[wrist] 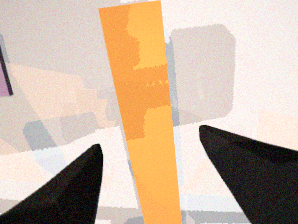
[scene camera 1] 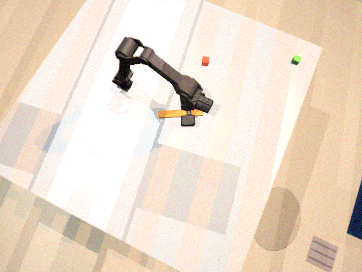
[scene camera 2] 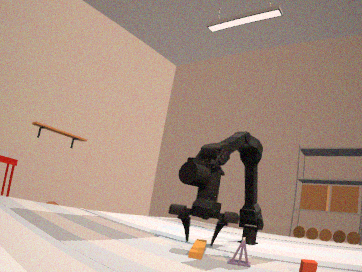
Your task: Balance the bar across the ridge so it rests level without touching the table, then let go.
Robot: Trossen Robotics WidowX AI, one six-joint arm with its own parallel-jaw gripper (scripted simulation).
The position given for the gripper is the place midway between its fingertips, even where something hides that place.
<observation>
The gripper point(scene camera 2: 199, 243) is open and holds nothing. Further things: an orange bar point(wrist: 135, 44).
The gripper is seen too in the wrist view point(wrist: 151, 140).
</observation>
